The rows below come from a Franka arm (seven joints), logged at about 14 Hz.
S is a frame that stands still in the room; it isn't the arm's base.
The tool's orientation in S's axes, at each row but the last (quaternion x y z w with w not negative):
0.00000, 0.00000, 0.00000, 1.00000
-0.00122, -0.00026, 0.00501, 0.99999
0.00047, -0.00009, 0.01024, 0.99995
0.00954, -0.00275, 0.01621, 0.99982
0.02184, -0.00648, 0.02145, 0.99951
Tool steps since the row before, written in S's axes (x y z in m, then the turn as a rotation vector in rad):
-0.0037, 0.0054, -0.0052, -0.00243, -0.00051, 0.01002
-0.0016, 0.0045, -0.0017, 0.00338, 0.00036, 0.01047
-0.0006, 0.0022, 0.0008, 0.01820, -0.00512, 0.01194
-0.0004, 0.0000, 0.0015, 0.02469, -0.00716, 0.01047
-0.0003, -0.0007, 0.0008, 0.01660, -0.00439, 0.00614
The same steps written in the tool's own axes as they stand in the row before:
-0.0037, 0.0054, -0.0052, -0.00243, -0.00051, 0.01002
-0.0016, 0.0045, -0.0017, 0.00339, 0.00030, 0.01047
-0.0006, 0.0022, 0.0008, 0.01809, -0.00548, 0.01194
-0.0004, 0.0000, 0.0015, 0.02451, -0.00776, 0.01048
-0.0003, -0.0007, 0.0008, 0.01648, -0.00483, 0.00613

